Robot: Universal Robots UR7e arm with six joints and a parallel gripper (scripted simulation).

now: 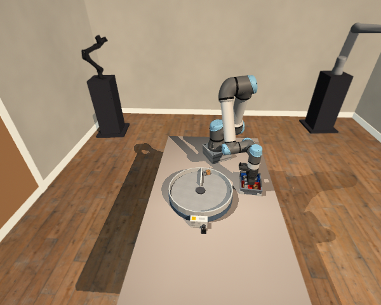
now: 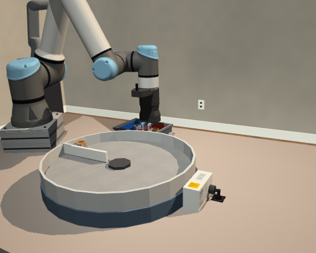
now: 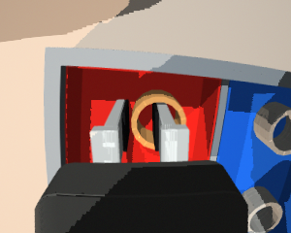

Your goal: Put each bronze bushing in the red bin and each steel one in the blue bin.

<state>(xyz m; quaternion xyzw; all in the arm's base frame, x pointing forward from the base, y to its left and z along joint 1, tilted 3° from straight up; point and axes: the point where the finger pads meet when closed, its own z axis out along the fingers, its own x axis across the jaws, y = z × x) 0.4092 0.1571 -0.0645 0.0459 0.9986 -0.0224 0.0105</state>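
The bin lies 40 mm behind my hand and 40 mm to the left of it. Round my hand: round turntable 60 mm ahead, 320 mm to the right, 20 mm above.
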